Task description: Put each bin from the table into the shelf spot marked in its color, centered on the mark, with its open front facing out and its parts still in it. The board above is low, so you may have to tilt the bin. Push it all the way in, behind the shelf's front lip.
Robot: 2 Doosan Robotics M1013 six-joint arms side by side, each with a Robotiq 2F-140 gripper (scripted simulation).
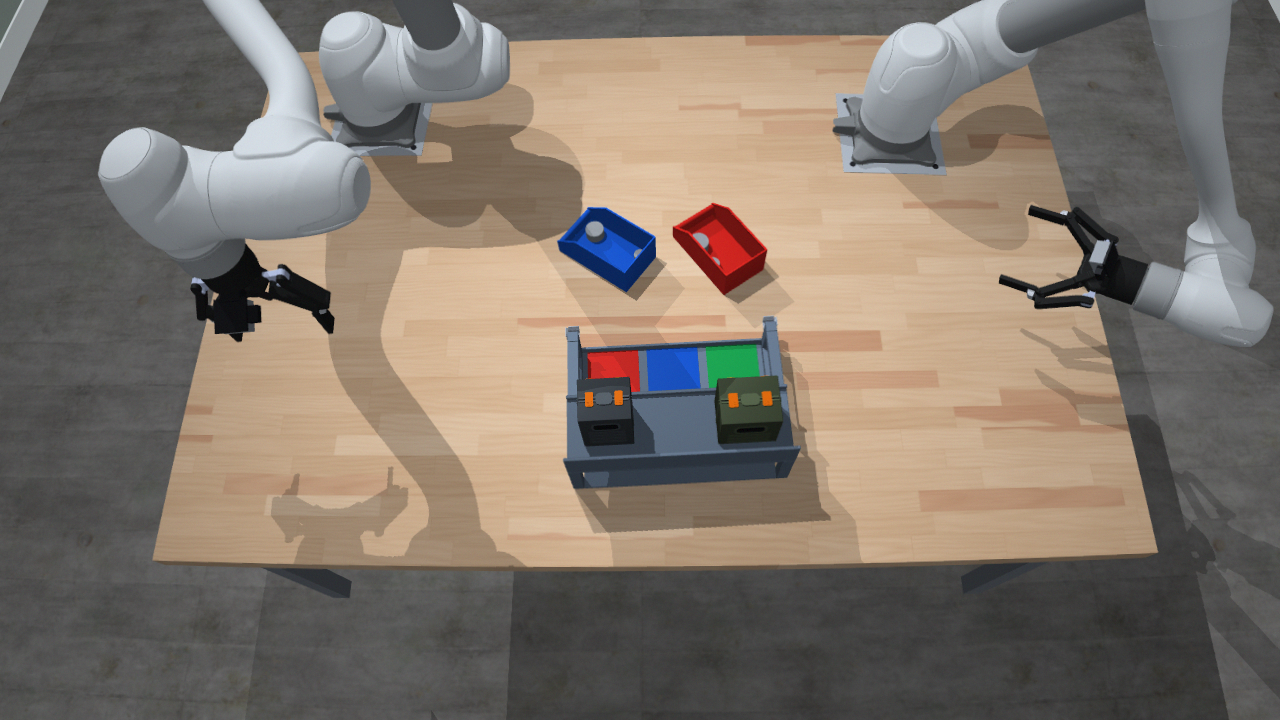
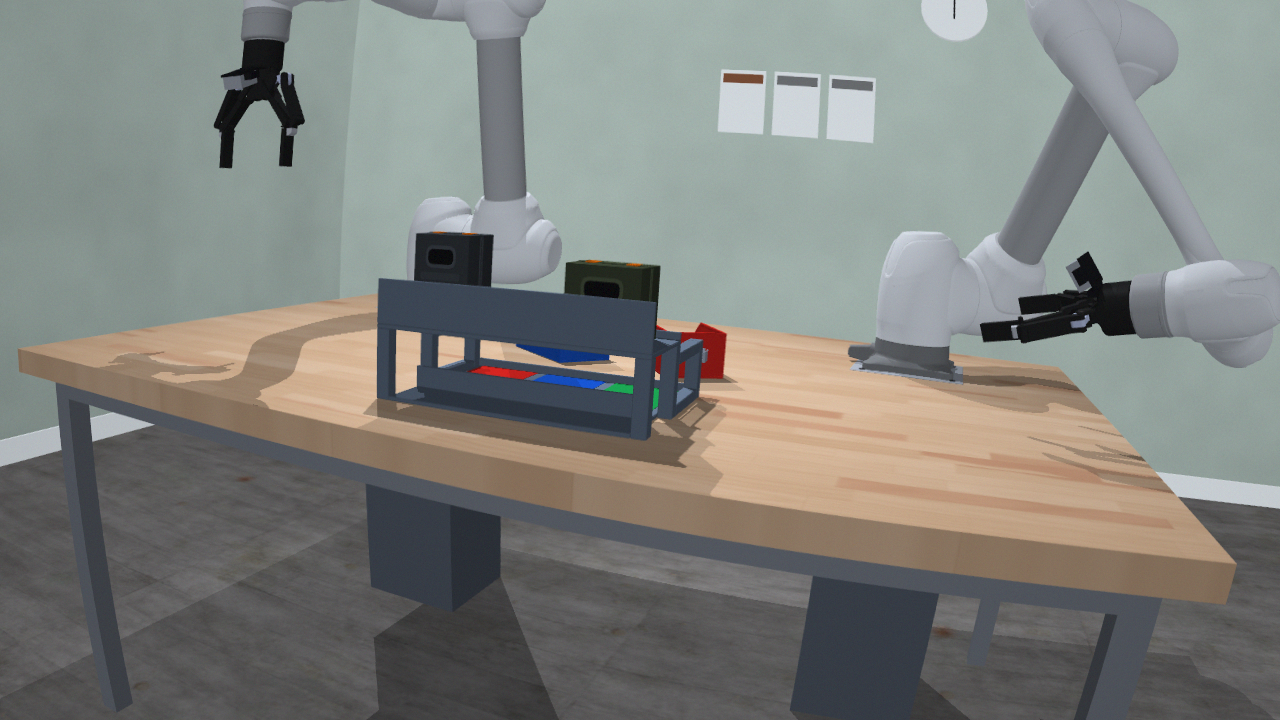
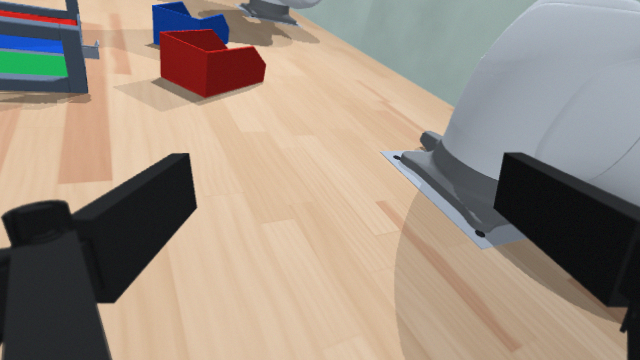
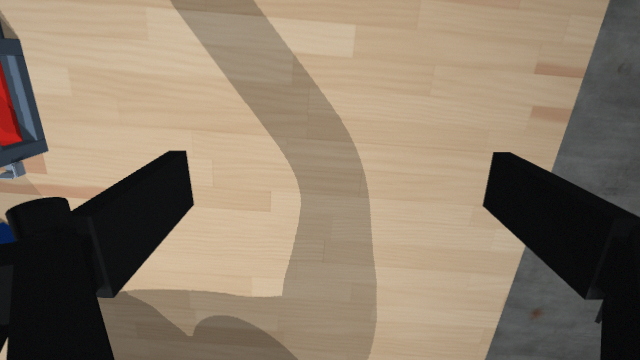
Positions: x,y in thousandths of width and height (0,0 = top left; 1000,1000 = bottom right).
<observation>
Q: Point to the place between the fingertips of my left gripper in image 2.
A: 783,442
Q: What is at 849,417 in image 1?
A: My left gripper.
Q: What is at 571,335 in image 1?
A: A red bin.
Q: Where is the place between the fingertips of my right gripper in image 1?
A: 223,459
</observation>
